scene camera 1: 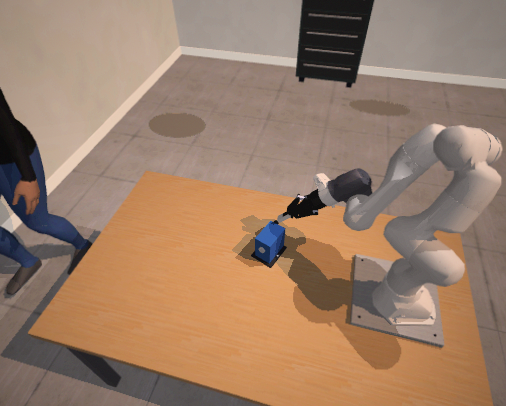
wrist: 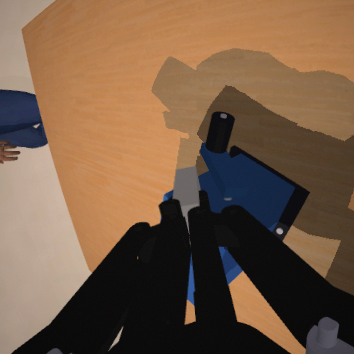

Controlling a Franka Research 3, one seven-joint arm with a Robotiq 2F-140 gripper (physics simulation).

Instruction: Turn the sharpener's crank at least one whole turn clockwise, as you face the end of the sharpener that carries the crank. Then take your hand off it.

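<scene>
The blue sharpener (scene camera 1: 270, 243) (wrist: 255, 187) stands upright on its black base, near the middle of the table. In the wrist view its crank arm (wrist: 216, 162) slants up and left from the hub to a black handle (wrist: 220, 133). In the scene view the crank end faces away and is mostly hidden; a small black part shows at the top rear edge. My gripper (scene camera 1: 283, 217) (wrist: 188, 182) is shut and empty. Its grey fingertips are close to the top of the crank end, left of and below the handle in the wrist view. Contact cannot be told.
The wooden table (scene camera 1: 165, 280) (wrist: 100, 125) carries the sharpener and the arm's grey base plate (scene camera 1: 367, 280) on the right. A person (scene camera 1: 37, 200) (wrist: 20, 120) stands beyond the table's left edge. A black drawer cabinet (scene camera 1: 332, 42) stands at the back wall.
</scene>
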